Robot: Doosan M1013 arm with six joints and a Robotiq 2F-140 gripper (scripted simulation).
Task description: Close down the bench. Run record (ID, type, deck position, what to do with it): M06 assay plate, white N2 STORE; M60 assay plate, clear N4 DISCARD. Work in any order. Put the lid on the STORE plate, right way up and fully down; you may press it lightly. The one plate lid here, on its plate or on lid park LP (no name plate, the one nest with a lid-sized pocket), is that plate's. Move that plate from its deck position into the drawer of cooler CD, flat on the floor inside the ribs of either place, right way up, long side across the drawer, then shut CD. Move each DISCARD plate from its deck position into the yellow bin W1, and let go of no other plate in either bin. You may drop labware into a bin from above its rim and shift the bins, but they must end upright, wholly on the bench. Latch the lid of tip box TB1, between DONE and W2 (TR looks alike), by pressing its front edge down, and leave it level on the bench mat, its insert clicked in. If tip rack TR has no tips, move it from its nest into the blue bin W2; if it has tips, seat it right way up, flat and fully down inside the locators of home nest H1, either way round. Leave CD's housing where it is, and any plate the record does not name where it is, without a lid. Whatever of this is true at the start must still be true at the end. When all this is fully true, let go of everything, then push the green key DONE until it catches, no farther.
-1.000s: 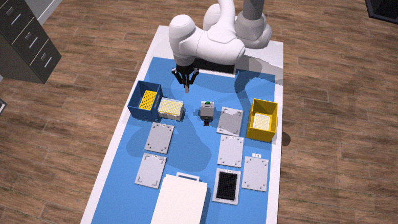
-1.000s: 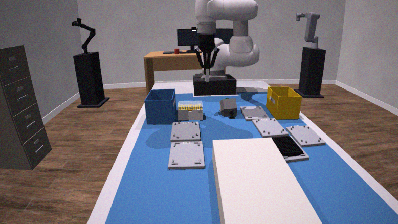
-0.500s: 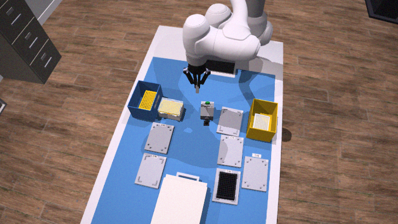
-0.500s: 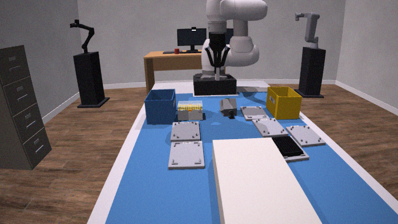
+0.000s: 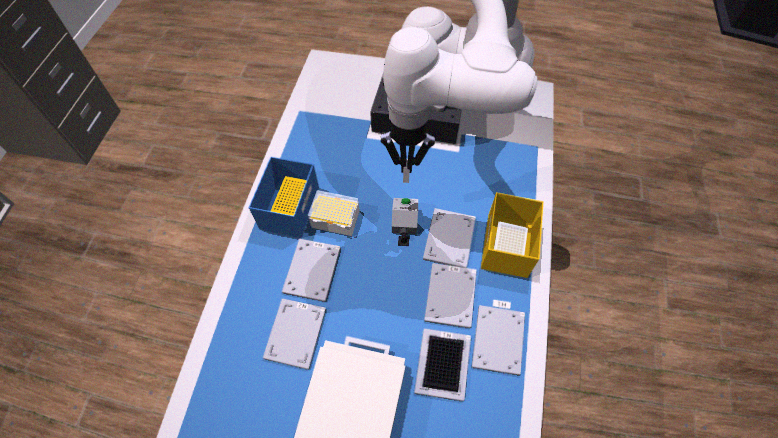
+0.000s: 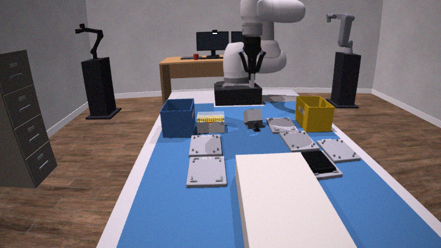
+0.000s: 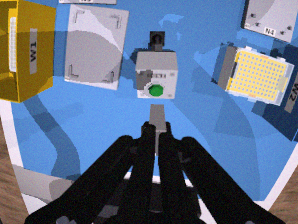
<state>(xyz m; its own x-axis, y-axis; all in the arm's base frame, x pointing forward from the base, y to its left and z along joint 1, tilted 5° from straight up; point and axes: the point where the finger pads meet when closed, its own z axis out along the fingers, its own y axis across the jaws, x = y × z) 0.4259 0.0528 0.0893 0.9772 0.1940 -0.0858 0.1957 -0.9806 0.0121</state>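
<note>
The green key DONE is 14 cm below my hand. From my hand the other things lie so: lid park nest: 5 cm ahead, 14 cm to the left, 20 cm below; then tip box TB1: 7 cm ahead, 19 cm to the right, 17 cm below; then nest N3: 21 cm ahead, 18 cm to the left, 20 cm below.
</note>
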